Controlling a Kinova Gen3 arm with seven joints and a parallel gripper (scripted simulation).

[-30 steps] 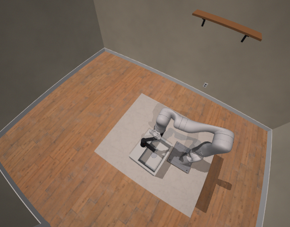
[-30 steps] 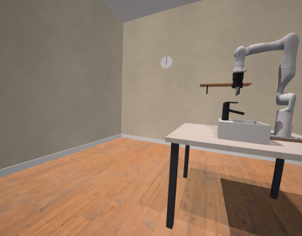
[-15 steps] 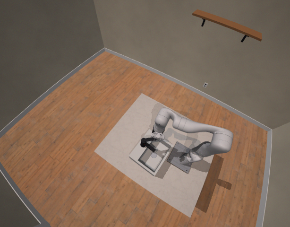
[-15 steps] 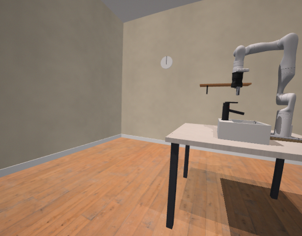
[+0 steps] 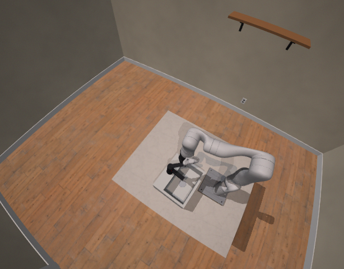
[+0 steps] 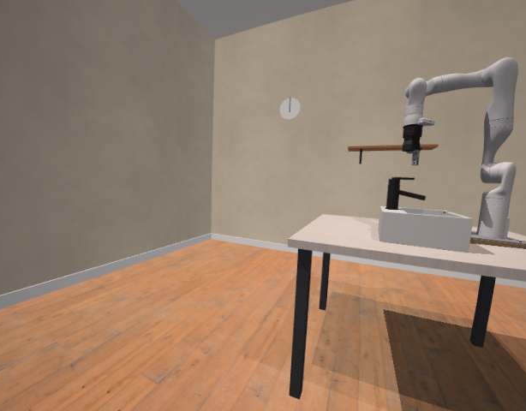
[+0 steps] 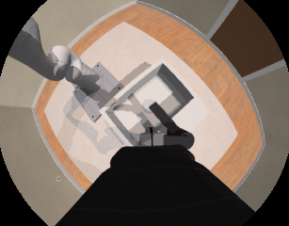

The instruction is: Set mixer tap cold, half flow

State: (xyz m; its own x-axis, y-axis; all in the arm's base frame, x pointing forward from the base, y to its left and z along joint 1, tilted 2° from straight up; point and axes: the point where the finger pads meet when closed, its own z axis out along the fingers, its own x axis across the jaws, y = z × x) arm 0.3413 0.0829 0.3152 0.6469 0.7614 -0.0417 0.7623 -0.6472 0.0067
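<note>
My gripper is now 40 mm short of the lever and 80 mm above it. From my hand the other things lie so: white sink basin 30 mm behind, 50 mm to the left, 310 mm below.
</note>
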